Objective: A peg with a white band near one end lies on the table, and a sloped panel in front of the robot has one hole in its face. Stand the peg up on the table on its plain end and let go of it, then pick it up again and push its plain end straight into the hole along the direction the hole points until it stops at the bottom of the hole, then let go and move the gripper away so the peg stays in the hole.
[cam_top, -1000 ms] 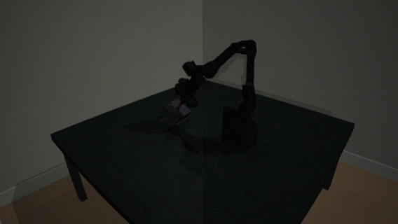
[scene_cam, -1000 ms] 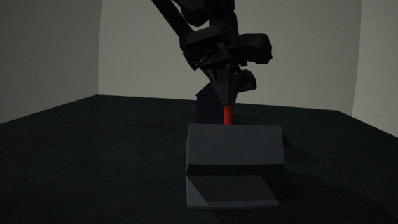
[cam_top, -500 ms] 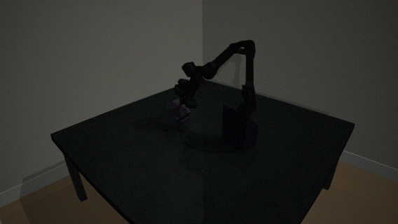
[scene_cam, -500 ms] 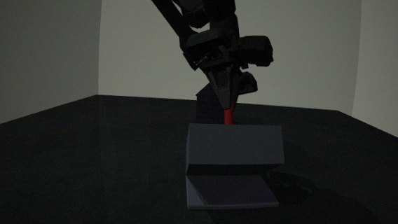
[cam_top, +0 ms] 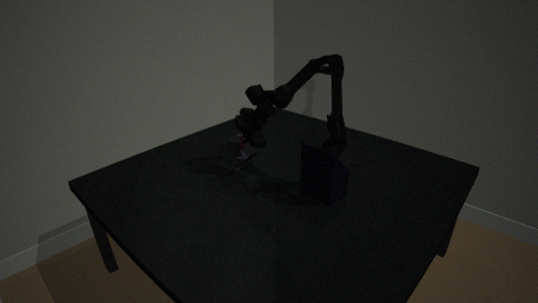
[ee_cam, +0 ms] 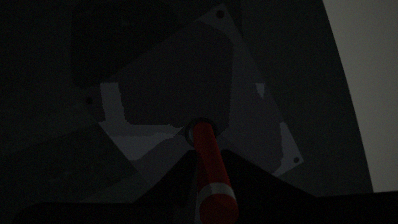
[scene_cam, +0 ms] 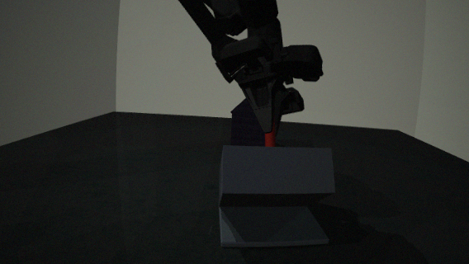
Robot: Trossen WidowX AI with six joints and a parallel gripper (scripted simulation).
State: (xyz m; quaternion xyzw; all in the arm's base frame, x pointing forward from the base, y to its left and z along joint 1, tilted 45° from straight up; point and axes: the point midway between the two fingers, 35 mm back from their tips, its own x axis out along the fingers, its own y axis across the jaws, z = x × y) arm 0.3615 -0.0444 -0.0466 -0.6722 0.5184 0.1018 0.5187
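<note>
The grey sloped panel lies 50 mm below my gripper tip and 30 mm ahead of it. From my gripper tip the other things lie so: red peg: 10 mm behind, 10 mm above.
</note>
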